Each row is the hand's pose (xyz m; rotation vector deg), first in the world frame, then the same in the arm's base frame.
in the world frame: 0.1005 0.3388 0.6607 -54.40 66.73 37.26
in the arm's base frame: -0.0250 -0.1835 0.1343 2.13 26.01 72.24
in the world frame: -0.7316 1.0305 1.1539 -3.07 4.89 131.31
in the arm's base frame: -0.9051 -0.5303 0.8548 32.52 -78.83 120.72
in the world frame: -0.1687 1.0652 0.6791 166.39 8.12 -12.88
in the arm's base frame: -0.3858 -0.0101 0.7978 -120.27 -21.74 2.01
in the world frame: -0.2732 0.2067 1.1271 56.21 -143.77 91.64
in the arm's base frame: -0.3449 -0.7050 0.1165 -48.74 145.63 8.49
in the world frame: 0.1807 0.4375 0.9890 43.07 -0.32 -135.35
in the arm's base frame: 0.0639 -0.4561 0.3385 70.68 89.01 -114.70
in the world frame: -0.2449 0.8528 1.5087 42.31 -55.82 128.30
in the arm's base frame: -0.3759 -0.8683 0.8488 73.82 -137.98 87.47
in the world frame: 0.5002 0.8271 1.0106 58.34 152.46 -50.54
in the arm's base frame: 0.3299 -0.3249 0.7464 -43.71 -154.56 -49.51
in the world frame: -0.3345 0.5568 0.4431 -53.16 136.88 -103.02
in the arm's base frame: -0.4989 0.0422 0.2267 -45.11 146.73 -2.99
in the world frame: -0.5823 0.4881 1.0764 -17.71 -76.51 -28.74
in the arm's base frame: -0.6912 -0.6048 0.3341 47.39 -48.15 -62.52
